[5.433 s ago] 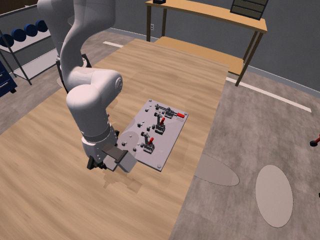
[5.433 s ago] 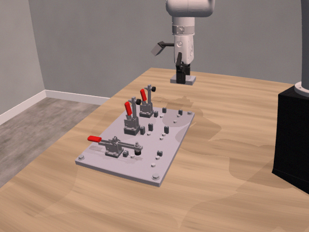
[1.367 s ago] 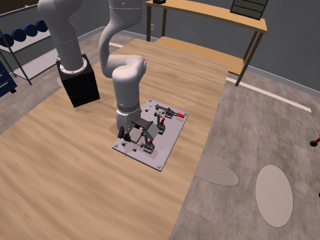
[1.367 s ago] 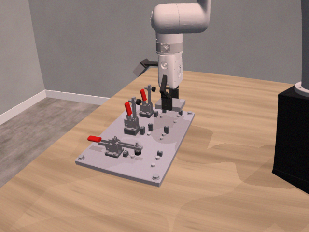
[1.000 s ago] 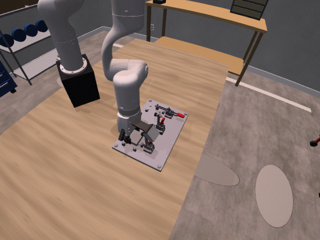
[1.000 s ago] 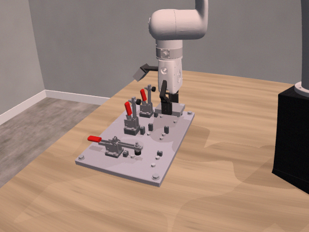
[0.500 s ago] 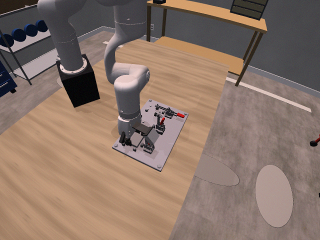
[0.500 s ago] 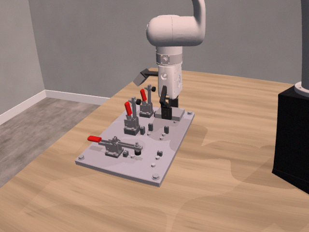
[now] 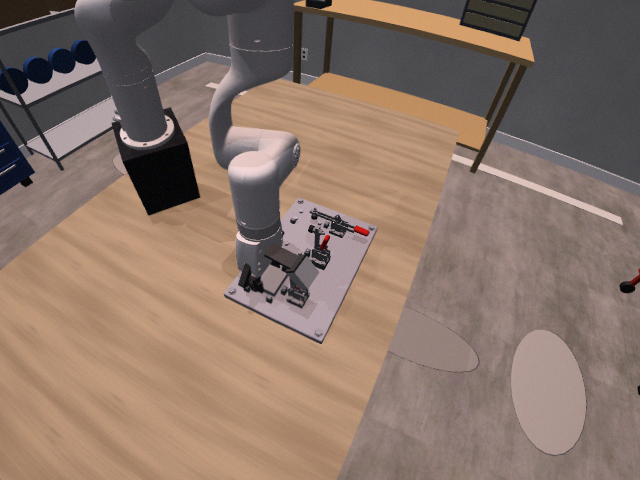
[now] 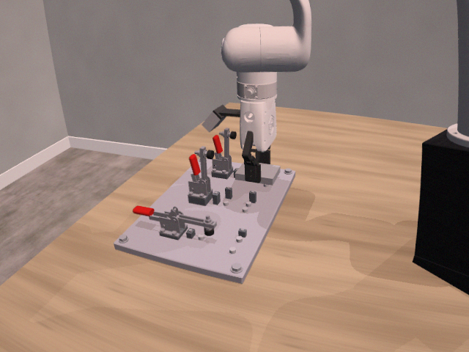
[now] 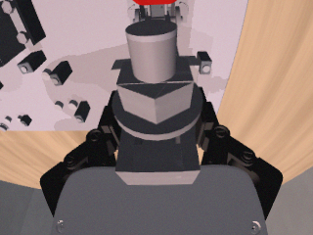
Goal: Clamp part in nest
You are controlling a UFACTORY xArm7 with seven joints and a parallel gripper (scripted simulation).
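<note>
My gripper is now 10 cm to the right of the grey fixture plate, 7 cm short of it and 4 cm above it. The rest, counted from my hand: grey part: 1 cm below; clamp: 10 cm ahead, 9 cm to the left, 2 cm above.
</note>
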